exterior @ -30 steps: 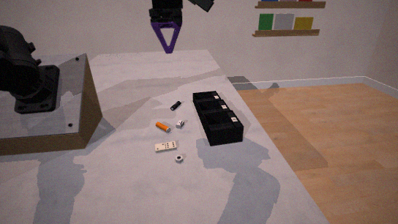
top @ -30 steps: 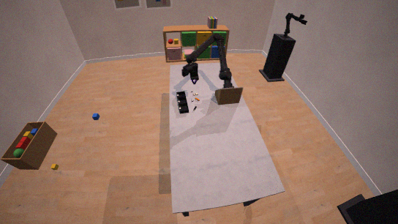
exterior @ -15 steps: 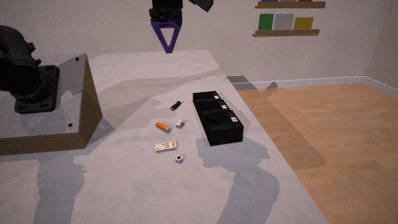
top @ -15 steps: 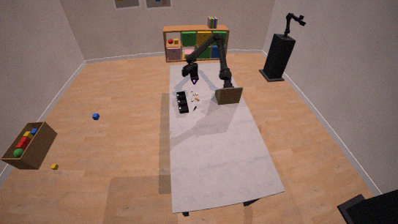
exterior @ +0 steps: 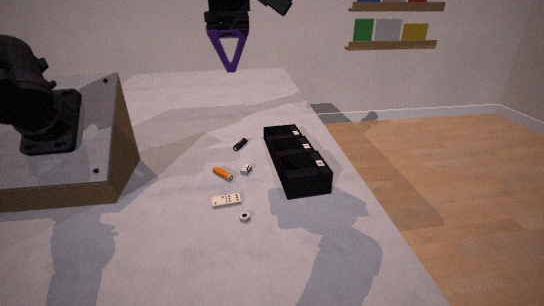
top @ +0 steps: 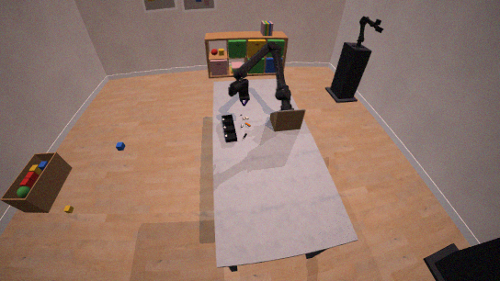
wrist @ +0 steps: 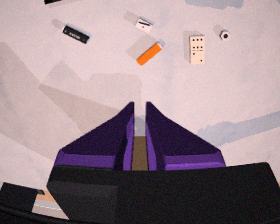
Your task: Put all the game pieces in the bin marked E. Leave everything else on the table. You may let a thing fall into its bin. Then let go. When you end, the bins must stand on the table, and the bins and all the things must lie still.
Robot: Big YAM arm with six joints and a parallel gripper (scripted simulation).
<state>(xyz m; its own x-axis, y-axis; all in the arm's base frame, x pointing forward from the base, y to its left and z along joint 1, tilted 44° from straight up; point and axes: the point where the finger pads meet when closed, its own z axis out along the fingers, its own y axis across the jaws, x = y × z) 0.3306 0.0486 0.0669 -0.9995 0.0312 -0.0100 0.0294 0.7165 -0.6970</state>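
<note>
Right now my hand is 200 mm above the black three-compartment bin tray, 120 mm short of it and 20 mm to the right of it. The rest, counted from my hand: black battery: 210 mm below, 110 mm to the left, 10 mm ahead; cream domino: 210 mm below, 100 mm to the right, 30 mm behind; orange battery: 210 mm below, 30 mm behind, 20 mm to the right.
</note>
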